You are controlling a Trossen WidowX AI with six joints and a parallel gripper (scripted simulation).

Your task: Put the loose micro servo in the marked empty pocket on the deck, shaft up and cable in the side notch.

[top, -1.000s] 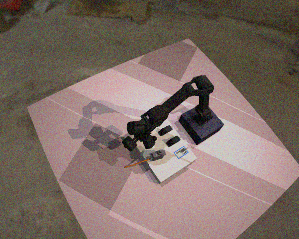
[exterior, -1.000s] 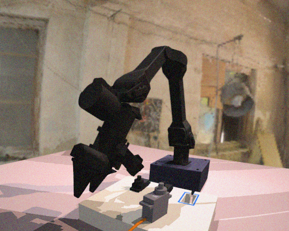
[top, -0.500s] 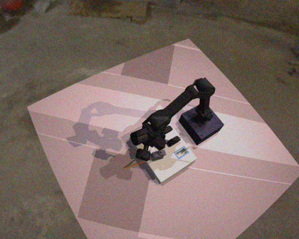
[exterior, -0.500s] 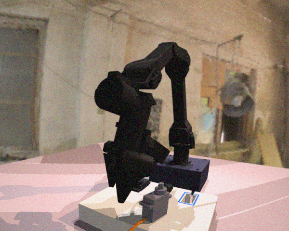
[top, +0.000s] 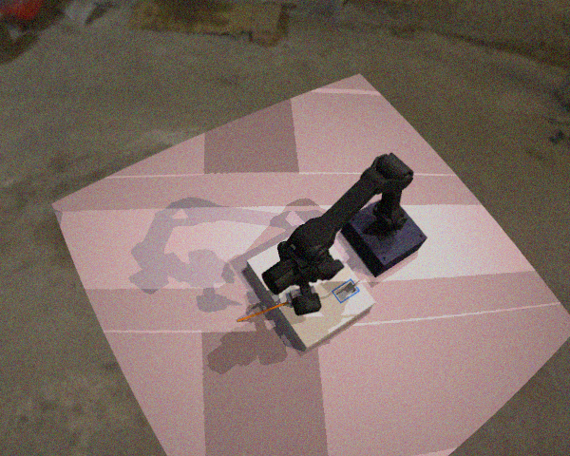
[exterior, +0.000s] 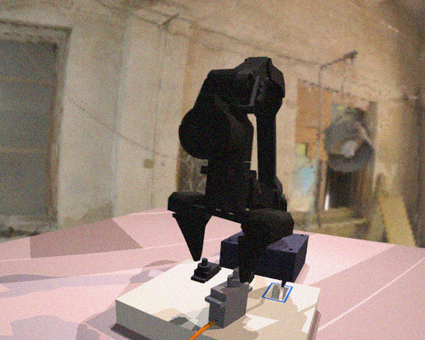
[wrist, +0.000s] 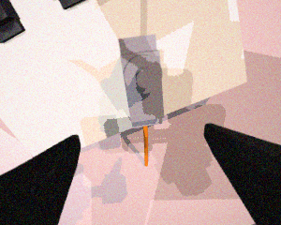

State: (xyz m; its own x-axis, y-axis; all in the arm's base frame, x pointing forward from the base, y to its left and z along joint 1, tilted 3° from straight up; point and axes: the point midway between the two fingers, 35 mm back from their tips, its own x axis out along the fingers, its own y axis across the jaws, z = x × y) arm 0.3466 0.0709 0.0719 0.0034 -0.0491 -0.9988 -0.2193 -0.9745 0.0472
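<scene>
Right now my gripper tip is 4 cm past the pale deck, 2 cm to the left of it and 11 cm above it.
</scene>
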